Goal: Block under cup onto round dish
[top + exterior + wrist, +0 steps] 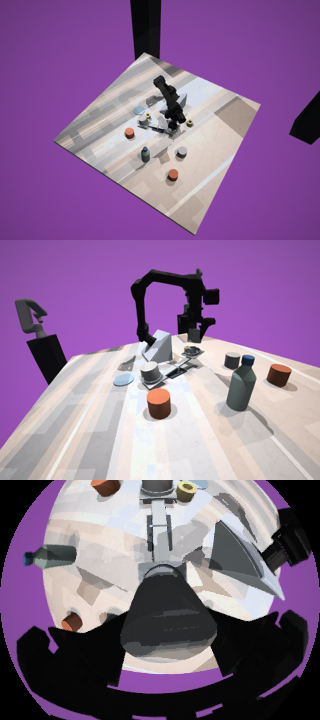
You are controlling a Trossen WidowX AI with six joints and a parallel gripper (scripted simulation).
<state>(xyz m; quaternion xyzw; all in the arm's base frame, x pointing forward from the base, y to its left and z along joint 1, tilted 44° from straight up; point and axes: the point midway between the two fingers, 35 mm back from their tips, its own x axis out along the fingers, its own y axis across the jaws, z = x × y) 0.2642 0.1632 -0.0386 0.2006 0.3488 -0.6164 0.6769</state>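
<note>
Now: gripper tip 6 cm above the grey block and 1 cm to the left of it. From my gripper tip the other things lie so: bottle 31 cm ahead, 6 cm to the right, 4 cm below; then pale blue round dish 38 cm to the right, 15 cm below, 4 cm behind; then black balance 13 cm to the right, 12 cm below, 3 cm ahead.
</note>
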